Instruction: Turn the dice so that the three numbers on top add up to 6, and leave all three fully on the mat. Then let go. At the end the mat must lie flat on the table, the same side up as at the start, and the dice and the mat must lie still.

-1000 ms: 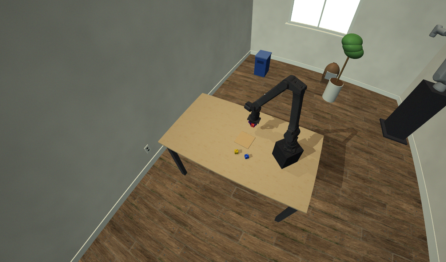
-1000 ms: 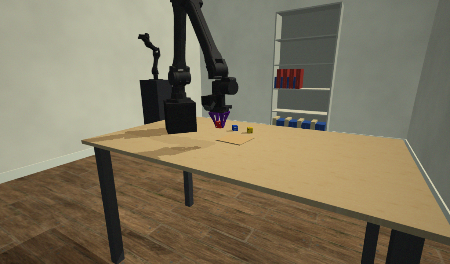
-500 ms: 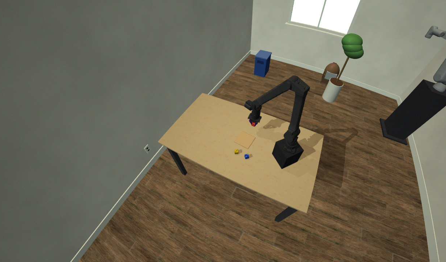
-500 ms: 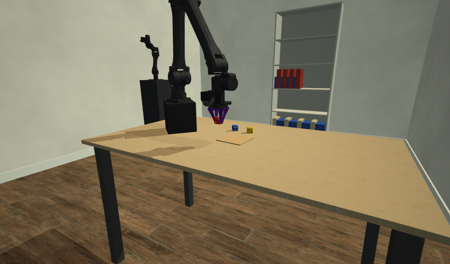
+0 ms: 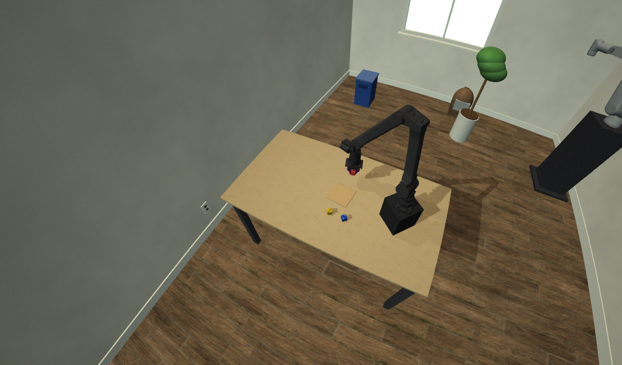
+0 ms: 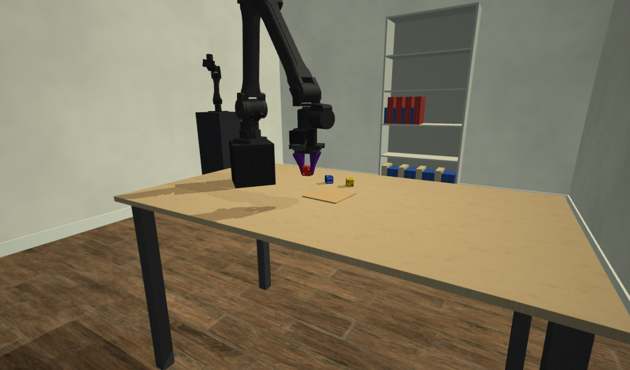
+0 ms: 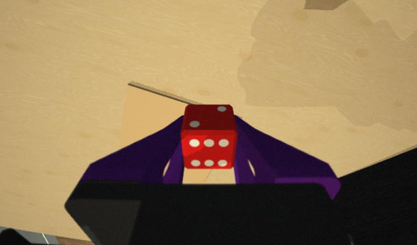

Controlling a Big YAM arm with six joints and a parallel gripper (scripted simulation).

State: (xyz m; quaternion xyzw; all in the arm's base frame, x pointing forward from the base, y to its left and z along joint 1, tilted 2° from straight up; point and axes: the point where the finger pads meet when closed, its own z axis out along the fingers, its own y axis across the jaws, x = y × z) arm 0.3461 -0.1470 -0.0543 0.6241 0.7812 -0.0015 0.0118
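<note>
Now: hand 110 mm to the right of the tan mat, 100 mm above it and 30 mm short of it. Round my hand: blue die 270 mm to the left, 90 mm below, 50 mm behind; red die 10 mm above; yellow die 260 mm to the left, 90 mm below, 40 mm ahead.
</note>
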